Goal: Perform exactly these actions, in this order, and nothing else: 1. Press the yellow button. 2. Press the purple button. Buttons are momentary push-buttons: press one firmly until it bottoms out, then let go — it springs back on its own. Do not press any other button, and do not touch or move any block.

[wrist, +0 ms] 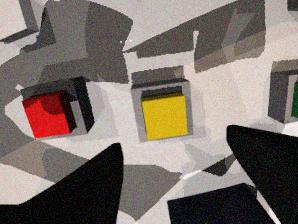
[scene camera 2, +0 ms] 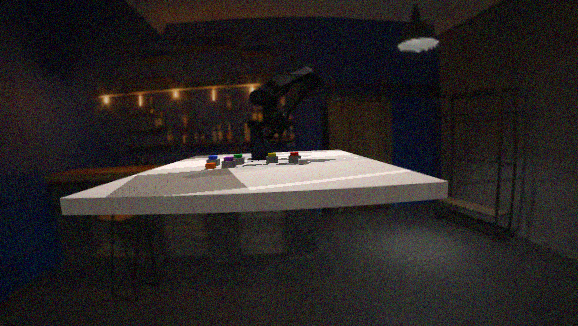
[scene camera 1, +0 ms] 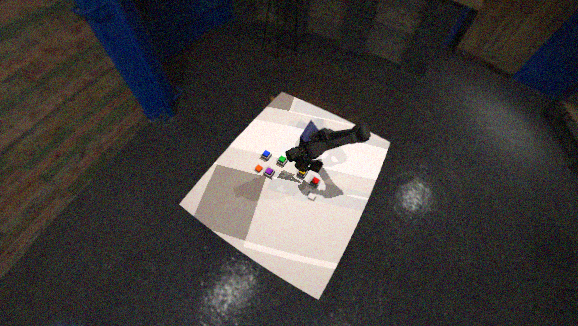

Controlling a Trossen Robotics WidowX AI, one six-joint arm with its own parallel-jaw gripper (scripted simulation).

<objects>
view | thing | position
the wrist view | my gripper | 174,141
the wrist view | red button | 49,115
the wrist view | yellow button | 165,115
</objects>
